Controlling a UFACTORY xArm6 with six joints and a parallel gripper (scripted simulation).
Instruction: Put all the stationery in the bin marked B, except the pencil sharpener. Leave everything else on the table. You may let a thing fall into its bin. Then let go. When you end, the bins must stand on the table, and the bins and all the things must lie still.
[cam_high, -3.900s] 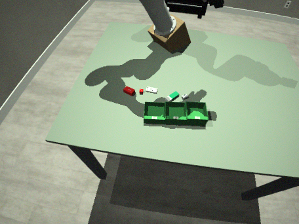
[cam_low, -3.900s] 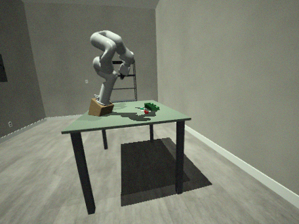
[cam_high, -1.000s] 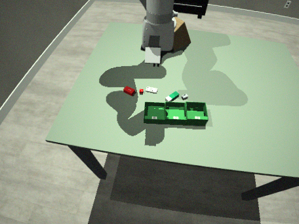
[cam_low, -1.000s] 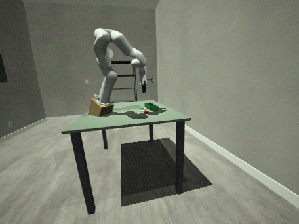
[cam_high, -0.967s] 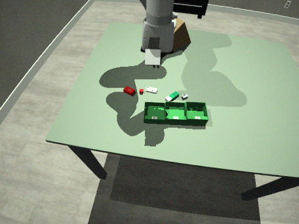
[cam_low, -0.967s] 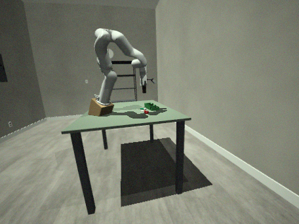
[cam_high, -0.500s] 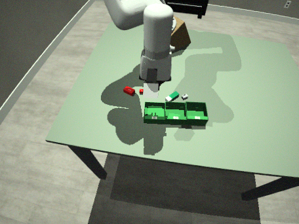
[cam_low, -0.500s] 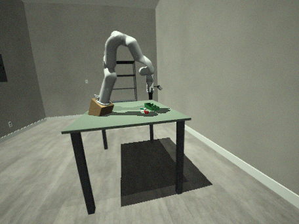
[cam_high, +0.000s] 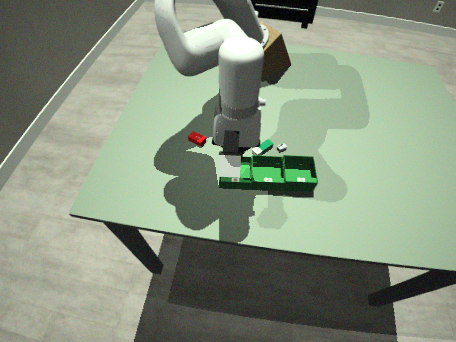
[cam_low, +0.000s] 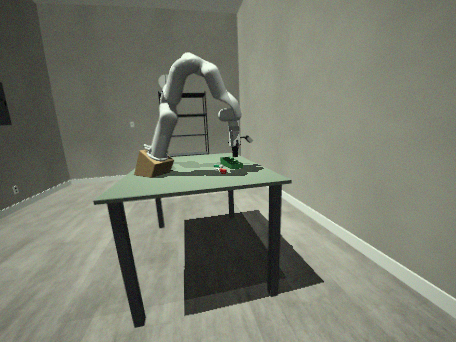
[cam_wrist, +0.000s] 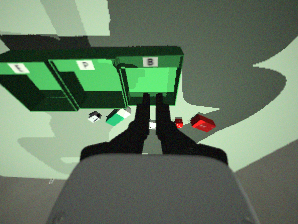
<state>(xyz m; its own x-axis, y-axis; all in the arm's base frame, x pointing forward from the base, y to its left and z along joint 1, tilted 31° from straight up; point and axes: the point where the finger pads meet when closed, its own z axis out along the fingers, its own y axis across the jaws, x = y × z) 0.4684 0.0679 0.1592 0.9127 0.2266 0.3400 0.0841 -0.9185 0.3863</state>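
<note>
Now: the joined green bins 10 mm behind my hand, 90 mm to the left of it and 70 mm below it. Also, from my hand: grey-white piece: 120 mm behind, 120 mm to the left, 90 mm below; then red die: 120 mm behind, 70 mm to the right, 90 mm below; then white domino: 140 mm behind, 30 mm to the right, 90 mm below.
</note>
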